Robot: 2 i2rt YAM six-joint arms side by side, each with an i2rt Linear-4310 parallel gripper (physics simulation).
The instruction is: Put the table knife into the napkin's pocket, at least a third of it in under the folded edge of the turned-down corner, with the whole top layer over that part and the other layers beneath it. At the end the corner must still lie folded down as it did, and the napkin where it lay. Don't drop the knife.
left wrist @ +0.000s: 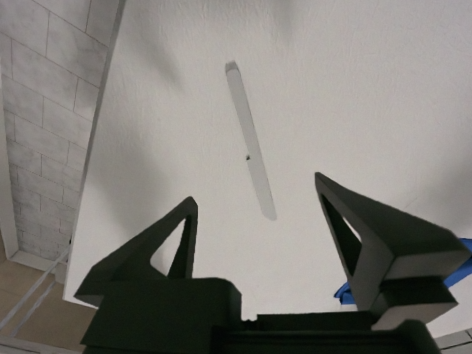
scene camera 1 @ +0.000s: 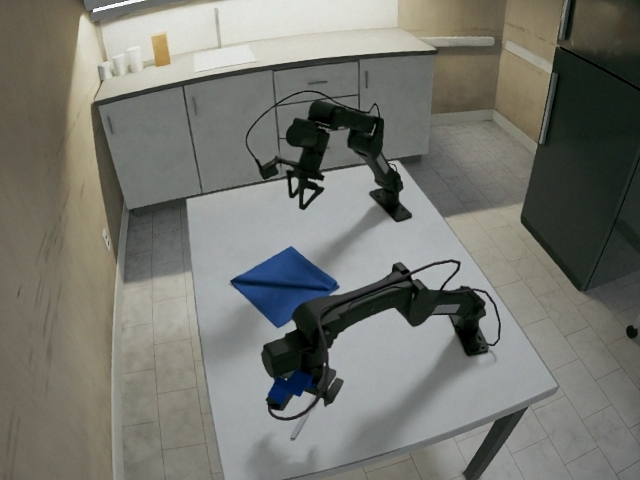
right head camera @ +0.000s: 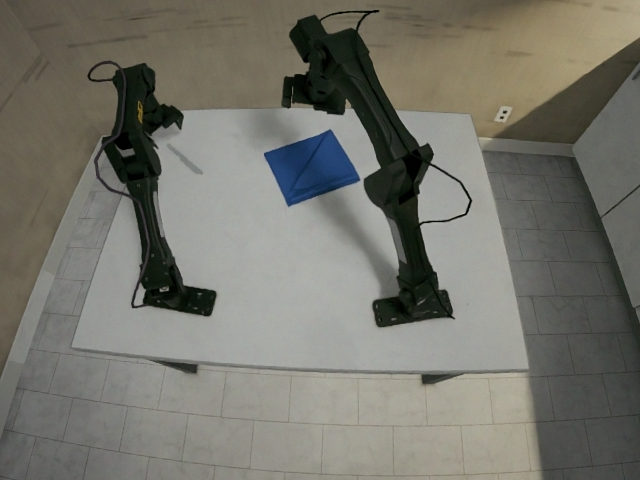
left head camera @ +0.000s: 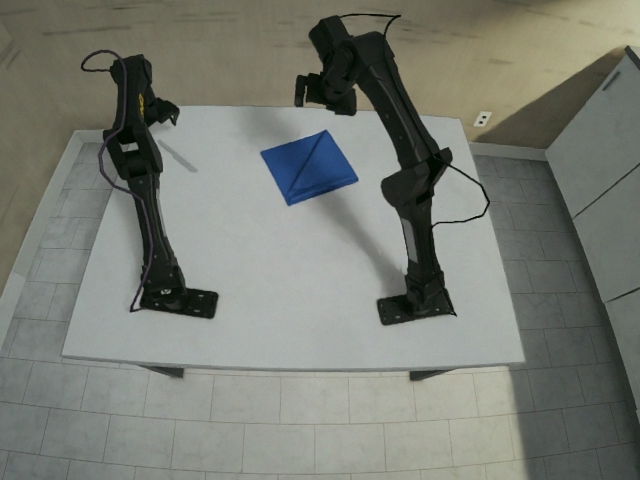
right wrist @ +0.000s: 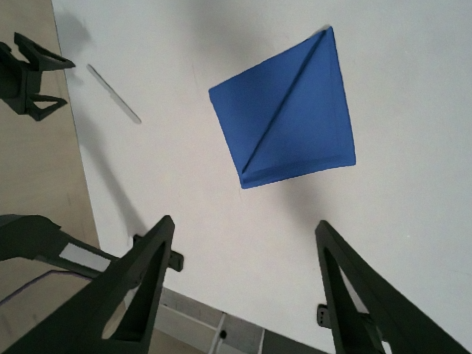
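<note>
The thin grey table knife (left head camera: 177, 156) (right head camera: 185, 159) (scene camera 1: 301, 425) (left wrist: 249, 130) (right wrist: 114, 94) lies flat on the table, left of the napkin in both head views. The blue napkin (left head camera: 328, 167) (right head camera: 329, 167) (scene camera 1: 281, 268) (right wrist: 310, 115) lies flat, with a diagonal folded edge across it. My left gripper (left wrist: 250, 190) (right wrist: 69, 83) is open and empty above the table near the knife; the knife's lower end shows between its fingertips in the left wrist view. My right gripper (scene camera 1: 297, 202) (right wrist: 243, 222) is open and empty, high above the table. Its fingers are partly hidden in the head views.
The white table (left head camera: 289, 310) (right head camera: 289, 310) carries both arm bases (left head camera: 204, 303) (left head camera: 391, 310). In the head views a wall stands behind the table's far edge, and the right arm reaches over its right part. Kitchen cabinets (scene camera 1: 144, 139) and a dark fridge (scene camera 1: 584, 170) stand beyond in the scene view.
</note>
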